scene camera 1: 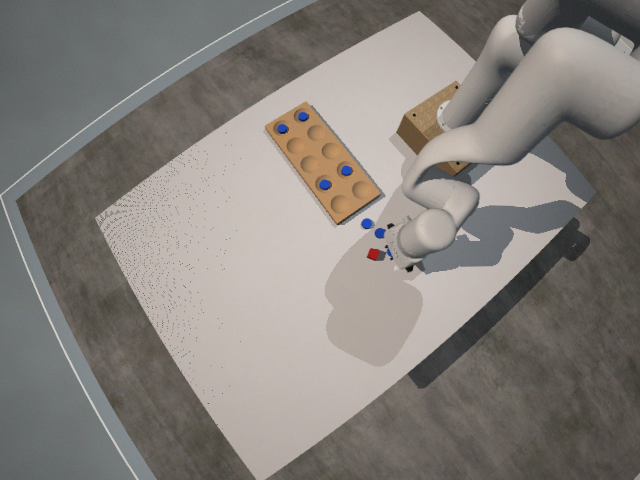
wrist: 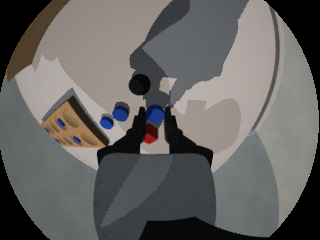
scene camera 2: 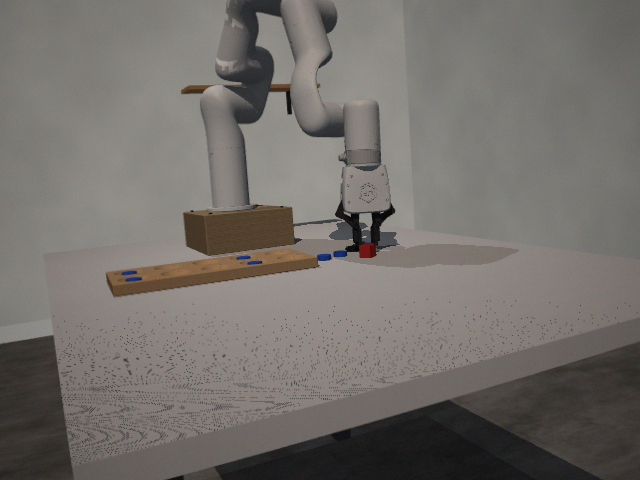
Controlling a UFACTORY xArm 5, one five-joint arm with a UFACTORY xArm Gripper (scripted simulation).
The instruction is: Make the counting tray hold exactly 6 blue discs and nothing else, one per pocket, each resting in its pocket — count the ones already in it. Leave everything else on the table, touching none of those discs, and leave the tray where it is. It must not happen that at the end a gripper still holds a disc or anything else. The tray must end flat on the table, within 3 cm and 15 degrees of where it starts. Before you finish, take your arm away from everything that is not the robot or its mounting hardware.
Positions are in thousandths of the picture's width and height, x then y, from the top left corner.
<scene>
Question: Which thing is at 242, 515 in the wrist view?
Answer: A wooden counting tray.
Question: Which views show the wooden counting tray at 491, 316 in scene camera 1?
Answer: Scene camera 1, the wrist view and scene camera 2: all of them.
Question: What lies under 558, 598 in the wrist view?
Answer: My gripper.
</scene>
